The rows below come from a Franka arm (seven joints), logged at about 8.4 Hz.
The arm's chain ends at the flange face. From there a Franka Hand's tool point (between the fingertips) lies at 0.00 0.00 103.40 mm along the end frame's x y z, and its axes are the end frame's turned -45 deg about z.
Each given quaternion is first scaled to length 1.
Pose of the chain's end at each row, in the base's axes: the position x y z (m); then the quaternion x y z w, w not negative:
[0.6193 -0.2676 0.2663 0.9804 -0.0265 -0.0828 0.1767]
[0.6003 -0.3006 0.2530 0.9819 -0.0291 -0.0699 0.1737]
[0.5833 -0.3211 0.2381 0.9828 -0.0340 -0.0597 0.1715]
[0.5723 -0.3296 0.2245 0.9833 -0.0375 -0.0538 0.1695]
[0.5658 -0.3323 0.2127 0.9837 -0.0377 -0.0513 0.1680]
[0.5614 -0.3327 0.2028 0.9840 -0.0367 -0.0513 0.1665]
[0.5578 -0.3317 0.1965 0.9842 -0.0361 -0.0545 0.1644]
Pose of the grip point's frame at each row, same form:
[0.6015 -0.3030 0.1708 0.9159 0.3507 -0.1441 0.1316]
[0.5851 -0.3354 0.1568 0.9183 0.3489 -0.1310 0.1337]
[0.5700 -0.3555 0.1415 0.9210 0.3447 -0.1208 0.1356]
[0.5600 -0.3637 0.1276 0.9228 0.3417 -0.1146 0.1360]
[0.5541 -0.3661 0.1157 0.9233 0.3416 -0.1117 0.1356]
[0.5497 -0.3662 0.1057 0.9232 0.3427 -0.1111 0.1342]
[0.5455 -0.3648 0.0993 0.9231 0.3433 -0.1133 0.1310]

